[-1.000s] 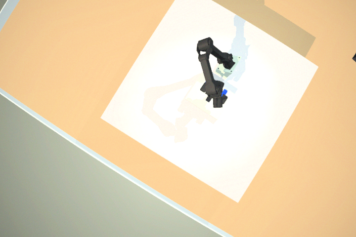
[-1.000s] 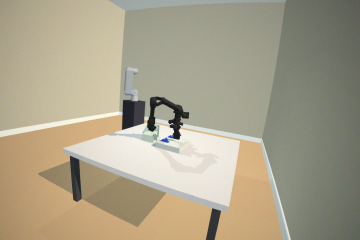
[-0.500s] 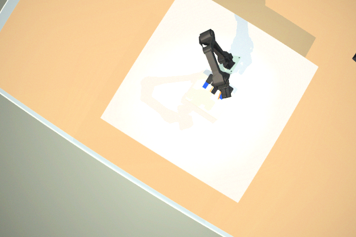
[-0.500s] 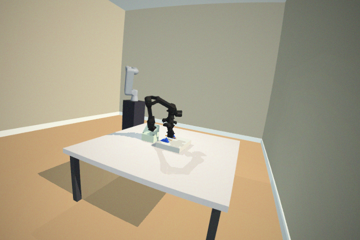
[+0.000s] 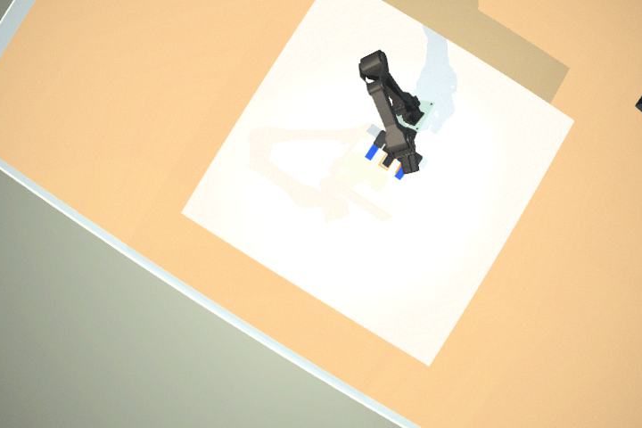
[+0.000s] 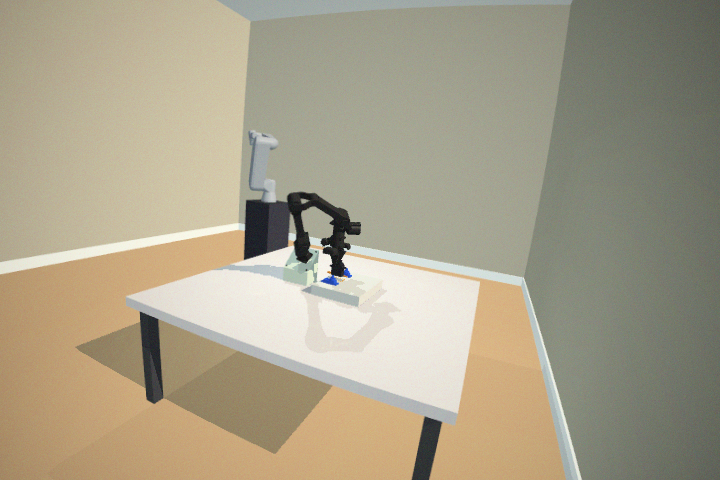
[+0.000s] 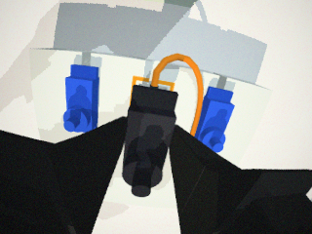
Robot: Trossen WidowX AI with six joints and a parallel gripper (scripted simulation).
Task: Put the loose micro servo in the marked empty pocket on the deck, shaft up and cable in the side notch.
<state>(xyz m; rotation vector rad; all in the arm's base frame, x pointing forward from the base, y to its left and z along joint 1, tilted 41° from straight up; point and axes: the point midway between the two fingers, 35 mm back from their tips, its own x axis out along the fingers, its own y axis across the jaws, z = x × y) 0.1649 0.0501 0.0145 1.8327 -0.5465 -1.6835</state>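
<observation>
Right now my gripper tip is 12 cm short of the deck, 9 cm above it and 1 cm to the right of it.
</observation>
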